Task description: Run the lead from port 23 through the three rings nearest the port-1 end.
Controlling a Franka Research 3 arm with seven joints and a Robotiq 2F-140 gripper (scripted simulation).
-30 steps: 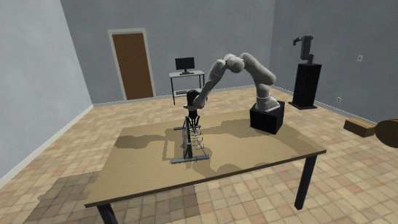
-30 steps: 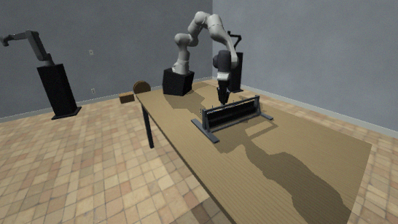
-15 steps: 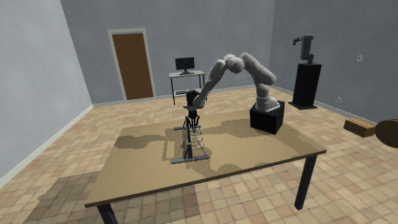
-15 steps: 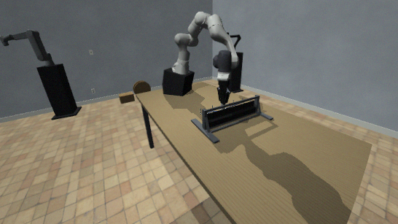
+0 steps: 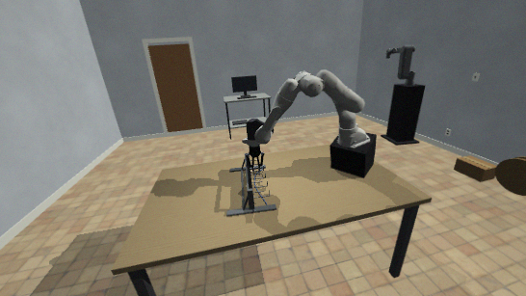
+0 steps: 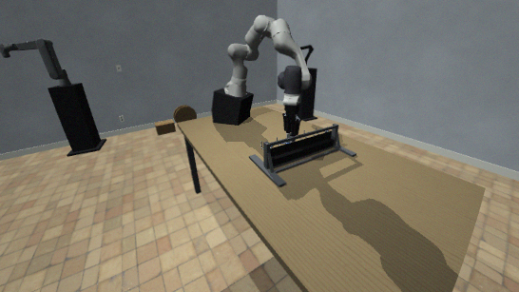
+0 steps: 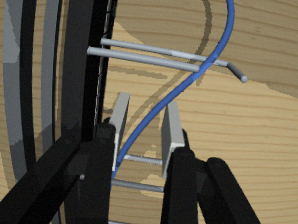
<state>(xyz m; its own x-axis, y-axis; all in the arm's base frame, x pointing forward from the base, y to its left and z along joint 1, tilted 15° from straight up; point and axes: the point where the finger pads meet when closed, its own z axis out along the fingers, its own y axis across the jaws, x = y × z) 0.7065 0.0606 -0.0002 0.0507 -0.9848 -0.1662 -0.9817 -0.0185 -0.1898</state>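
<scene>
Right now the rack is 6 cm ahead of my hand, 5 cm to the left of it and 2 cm below it.
</scene>
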